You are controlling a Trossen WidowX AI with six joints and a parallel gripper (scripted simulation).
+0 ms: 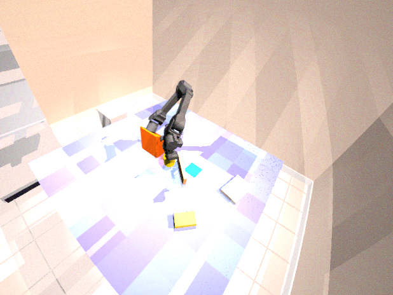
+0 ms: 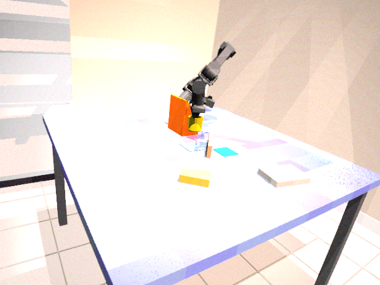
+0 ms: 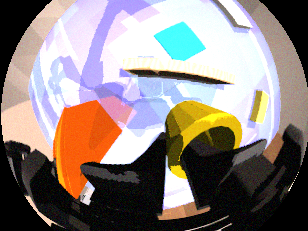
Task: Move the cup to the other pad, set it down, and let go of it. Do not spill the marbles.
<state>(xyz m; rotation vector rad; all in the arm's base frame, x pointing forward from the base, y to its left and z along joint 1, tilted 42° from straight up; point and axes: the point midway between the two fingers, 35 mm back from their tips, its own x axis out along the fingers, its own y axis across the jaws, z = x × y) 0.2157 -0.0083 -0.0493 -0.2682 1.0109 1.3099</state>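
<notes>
The cyan pad lies 120 mm ahead of my gripper tip, 120 mm to the left of it and 130 mm below it. The rest, counted from my gripper tip: pale blue pad: 30 mm ahead, 10 mm to the right, 130 mm below; then tan board: 80 mm ahead, 50 mm to the left, 100 mm below; then yellow cup: 20 mm ahead, 20 mm to the right.
</notes>
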